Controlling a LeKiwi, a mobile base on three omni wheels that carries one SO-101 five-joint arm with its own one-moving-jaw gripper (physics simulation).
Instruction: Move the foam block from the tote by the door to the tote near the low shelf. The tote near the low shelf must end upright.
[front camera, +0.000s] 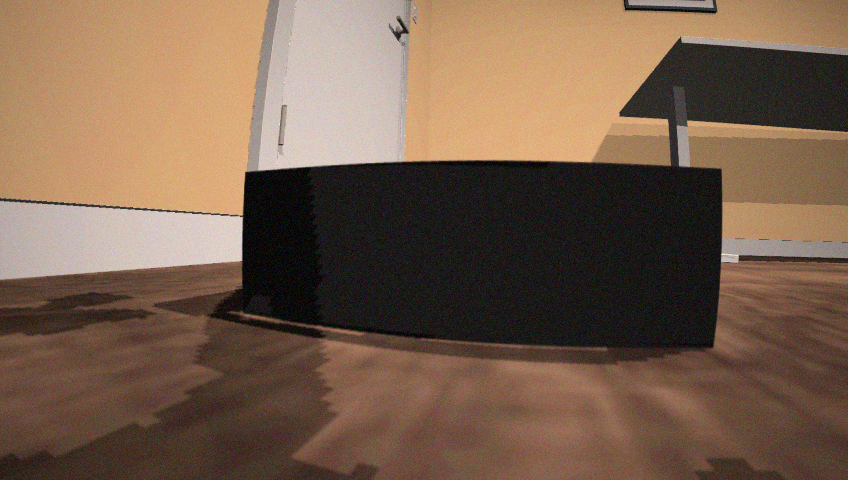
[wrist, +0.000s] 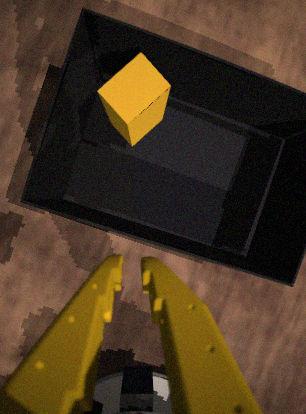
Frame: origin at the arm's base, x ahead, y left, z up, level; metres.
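Seen in the pictures: hand, its tool point: (wrist: 122, 267).
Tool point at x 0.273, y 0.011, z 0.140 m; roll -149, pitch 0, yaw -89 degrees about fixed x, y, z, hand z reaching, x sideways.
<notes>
A point is followed by its place in that frame.
A black open-topped tote (front camera: 485, 249) @[x 0.243, y -0.034, z -0.038 m] (wrist: 46, 159) @[x 0.333, y 0.110, z -0.008 m] stands upright on the brown floor in front of the white door (front camera: 338, 83) @[x 1.025, y 0.243, z 0.398 m]. In the wrist view a yellow foam block (wrist: 134, 98) @[x 0.397, y 0.018, z 0.004 m] stands inside the tote near its far left corner. My gripper (wrist: 131, 272) @[x 0.273, y 0.011, z 0.140 m] hangs above the floor just outside the tote's near wall. Its two yellow jaws lie side by side with tips close together, shut and empty. The block is well beyond the tips and apart from them.
An orange wall with a white baseboard (front camera: 167, 239) @[x 0.537, y 0.393, z -0.047 m] runs behind the tote. A dark table top on a grey leg (front camera: 679, 124) @[x 1.241, y -1.028, z 0.441 m] stands at the back right. Brown floor (front camera: 463, 410) @[x 0.162, y -0.014, z -0.090 m] lies between me and the tote.
</notes>
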